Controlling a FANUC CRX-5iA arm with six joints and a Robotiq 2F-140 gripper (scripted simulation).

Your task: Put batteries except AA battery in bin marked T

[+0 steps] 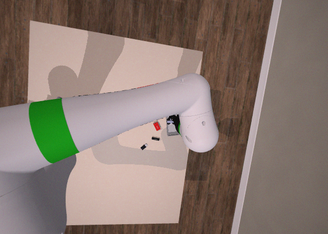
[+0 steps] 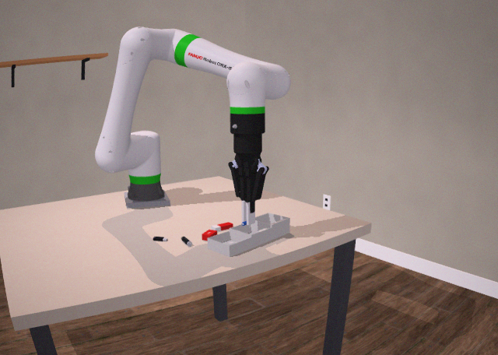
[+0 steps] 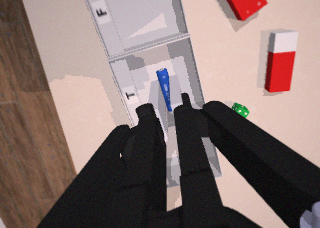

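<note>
Now: the grey bin 6 cm below my hand and 1 cm ahead of it. The rest, counted from my hand: red block battery: 9 cm to the right, 8 cm below, 7 cm behind; blue cylindrical battery: 3 cm below; green die: 9 cm behind, 8 cm below, 3 cm to the left.
</note>
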